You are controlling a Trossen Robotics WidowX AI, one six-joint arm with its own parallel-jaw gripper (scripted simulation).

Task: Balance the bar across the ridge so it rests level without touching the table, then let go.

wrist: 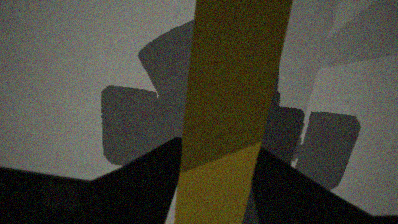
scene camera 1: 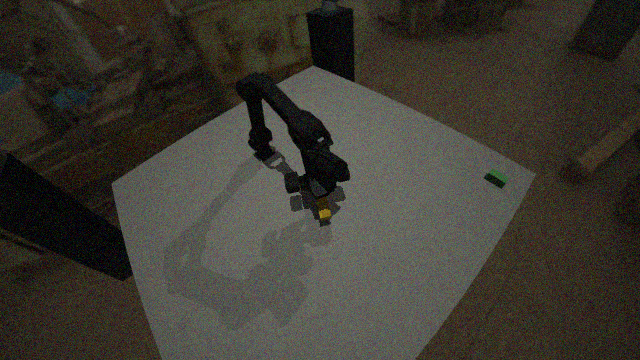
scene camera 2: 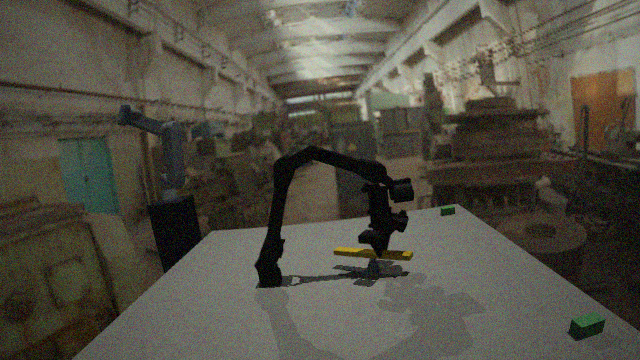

Observation:
The pictures show: my gripper and a yellow bar.
My gripper also shows in the wrist view and in scene camera 1.

